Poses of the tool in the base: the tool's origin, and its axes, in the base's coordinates. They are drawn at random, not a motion.
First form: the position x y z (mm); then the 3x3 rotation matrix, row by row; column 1 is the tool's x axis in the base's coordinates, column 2 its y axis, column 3 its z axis. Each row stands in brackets.
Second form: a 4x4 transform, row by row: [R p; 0 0 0 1], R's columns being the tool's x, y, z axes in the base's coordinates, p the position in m. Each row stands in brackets. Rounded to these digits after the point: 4 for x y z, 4 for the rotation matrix.
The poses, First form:
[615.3 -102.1 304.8], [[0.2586 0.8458 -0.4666], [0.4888 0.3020 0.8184], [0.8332 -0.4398 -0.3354]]
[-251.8 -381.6 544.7], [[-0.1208 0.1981 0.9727], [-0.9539 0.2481 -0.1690], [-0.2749 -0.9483 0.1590]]
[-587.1 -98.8 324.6], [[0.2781 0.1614 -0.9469], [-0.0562 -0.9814 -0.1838], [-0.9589 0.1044 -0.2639]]
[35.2 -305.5 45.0], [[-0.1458 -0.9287 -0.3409], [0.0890 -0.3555 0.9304], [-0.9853 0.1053 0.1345]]
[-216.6 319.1 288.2], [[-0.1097 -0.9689 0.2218], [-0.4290 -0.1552 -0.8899], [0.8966 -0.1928 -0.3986]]
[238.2 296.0 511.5], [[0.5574 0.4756 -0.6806], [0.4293 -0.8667 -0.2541], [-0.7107 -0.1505 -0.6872]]
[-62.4 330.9 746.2], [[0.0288 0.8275 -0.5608], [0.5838 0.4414 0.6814], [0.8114 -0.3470 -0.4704]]
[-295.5 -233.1 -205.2], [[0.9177 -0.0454 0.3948], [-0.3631 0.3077 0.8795], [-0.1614 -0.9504 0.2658]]
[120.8 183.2 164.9], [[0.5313 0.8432 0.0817], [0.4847 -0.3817 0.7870], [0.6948 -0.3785 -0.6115]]
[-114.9 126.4 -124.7], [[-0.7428 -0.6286 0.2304], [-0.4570 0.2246 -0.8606], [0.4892 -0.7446 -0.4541]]
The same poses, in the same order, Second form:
[[0.2586 0.8458 -0.4666 0.6153], [0.4888 0.3020 0.8184 -0.1021], [0.8332 -0.4398 -0.3354 0.3048], [0 0 0 1]]
[[-0.1208 0.1981 0.9727 -0.2518], [-0.9539 0.2481 -0.1690 -0.3816], [-0.2749 -0.9483 0.1590 0.5447], [0 0 0 1]]
[[0.2781 0.1614 -0.9469 -0.5871], [-0.0562 -0.9814 -0.1838 -0.0988], [-0.9589 0.1044 -0.2639 0.3246], [0 0 0 1]]
[[-0.1458 -0.9287 -0.3409 0.0352], [0.0890 -0.3555 0.9304 -0.3055], [-0.9853 0.1053 0.1345 0.0450], [0 0 0 1]]
[[-0.1097 -0.9689 0.2218 -0.2166], [-0.4290 -0.1552 -0.8899 0.3191], [0.8966 -0.1928 -0.3986 0.2882], [0 0 0 1]]
[[0.5574 0.4756 -0.6806 0.2382], [0.4293 -0.8667 -0.2541 0.2960], [-0.7107 -0.1505 -0.6872 0.5115], [0 0 0 1]]
[[0.0288 0.8275 -0.5608 -0.0624], [0.5838 0.4414 0.6814 0.3309], [0.8114 -0.3470 -0.4704 0.7462], [0 0 0 1]]
[[0.9177 -0.0454 0.3948 -0.2955], [-0.3631 0.3077 0.8795 -0.2331], [-0.1614 -0.9504 0.2658 -0.2052], [0 0 0 1]]
[[0.5313 0.8432 0.0817 0.1208], [0.4847 -0.3817 0.7870 0.1832], [0.6948 -0.3785 -0.6115 0.1649], [0 0 0 1]]
[[-0.7428 -0.6286 0.2304 -0.1149], [-0.4570 0.2246 -0.8606 0.1264], [0.4892 -0.7446 -0.4541 -0.1247], [0 0 0 1]]

